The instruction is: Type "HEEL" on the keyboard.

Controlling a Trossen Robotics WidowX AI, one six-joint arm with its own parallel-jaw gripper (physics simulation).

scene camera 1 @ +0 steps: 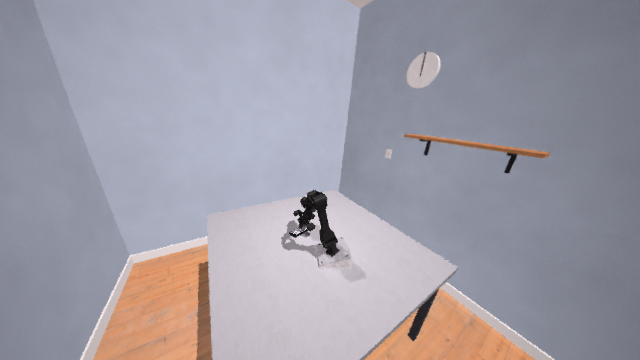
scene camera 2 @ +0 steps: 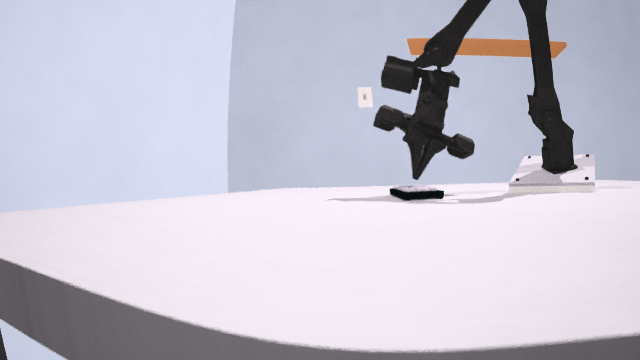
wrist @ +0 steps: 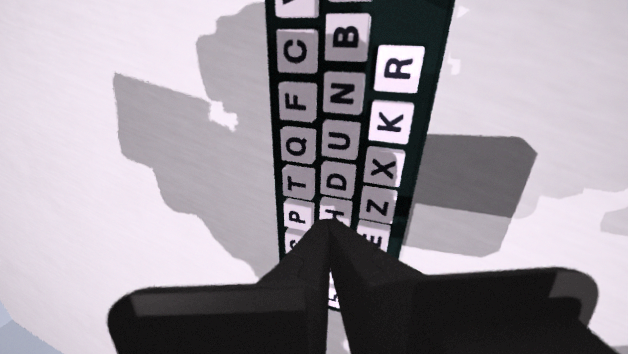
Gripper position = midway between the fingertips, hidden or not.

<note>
In view: my gripper (scene camera 2: 415,179) and a keyboard (wrist: 358,89).
My gripper also shows in the wrist view (wrist: 326,228).
</note>
